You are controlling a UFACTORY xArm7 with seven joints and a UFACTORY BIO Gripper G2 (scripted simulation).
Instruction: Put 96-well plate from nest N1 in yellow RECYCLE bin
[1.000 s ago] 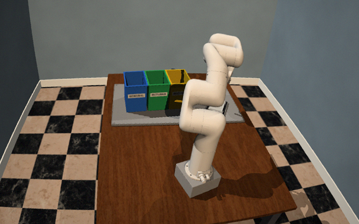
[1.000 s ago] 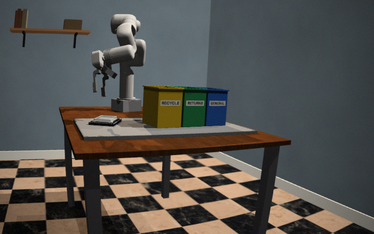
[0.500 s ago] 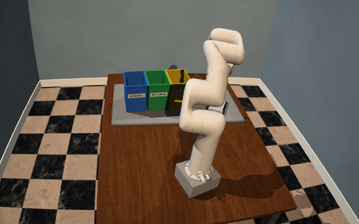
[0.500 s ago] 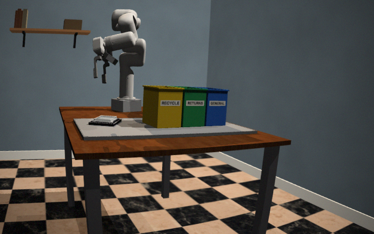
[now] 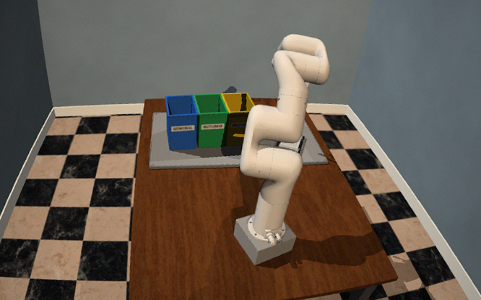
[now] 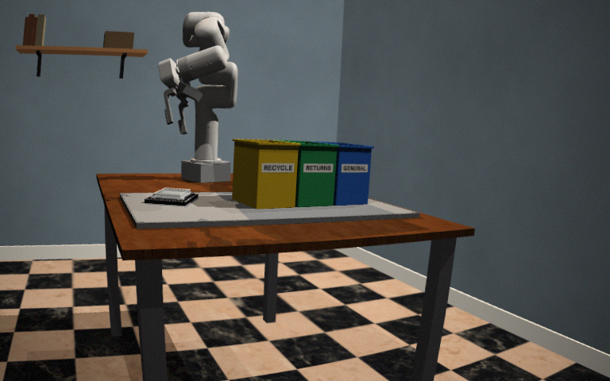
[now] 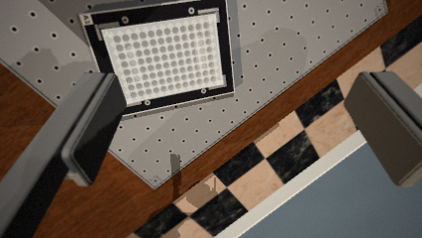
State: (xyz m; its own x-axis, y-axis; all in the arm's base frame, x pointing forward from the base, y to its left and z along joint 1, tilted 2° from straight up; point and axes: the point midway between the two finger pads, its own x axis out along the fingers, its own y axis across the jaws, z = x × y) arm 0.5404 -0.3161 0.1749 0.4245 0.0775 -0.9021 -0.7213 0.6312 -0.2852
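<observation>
The 96-well plate is 10 mm behind my hand and 210 mm below it. The rest, counted from my hand: black plate nest (10 mm behind, 220 mm below); then yellow recycle bin (100 mm ahead, 240 mm to the left, 140 mm below); then green returns bin (100 mm ahead, 370 mm to the left, 140 mm below).
</observation>
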